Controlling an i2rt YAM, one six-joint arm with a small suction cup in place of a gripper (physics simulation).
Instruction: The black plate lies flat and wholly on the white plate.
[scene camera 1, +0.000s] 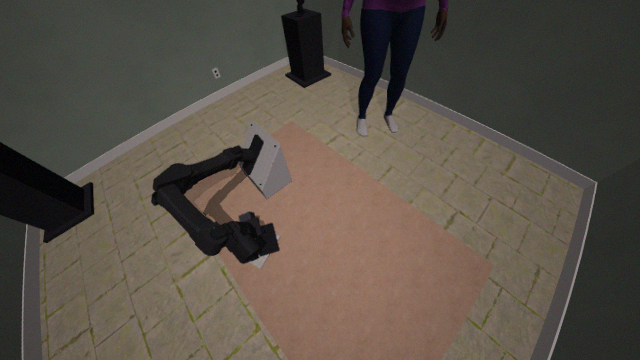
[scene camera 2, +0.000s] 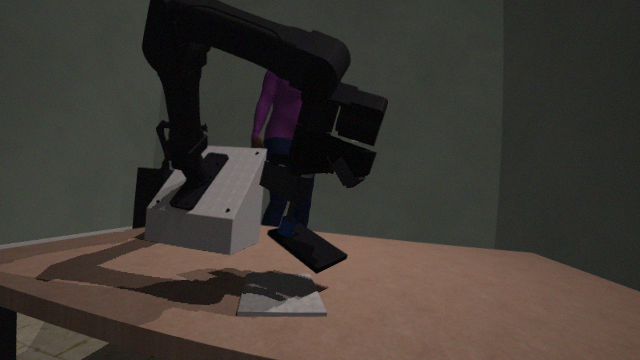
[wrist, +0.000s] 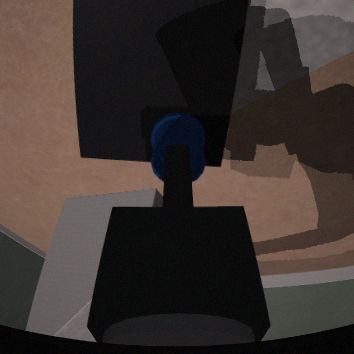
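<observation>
The black plate hangs from my gripper's blue suction cup, which sits near one end of it. The plate is tilted, its far end lower, and it is in the air, apart from the white plate. The white plate lies flat on the table top below, partly in the arm's shadow. In scene camera 1 the arm and the black plate hide much of it. In the wrist view the white plate shows at the upper right, partly hidden behind the black plate.
The arm's grey wedge-shaped base stands on the brown table top behind the plates. A person stands beyond the table. Dark pedestals stand on the floor.
</observation>
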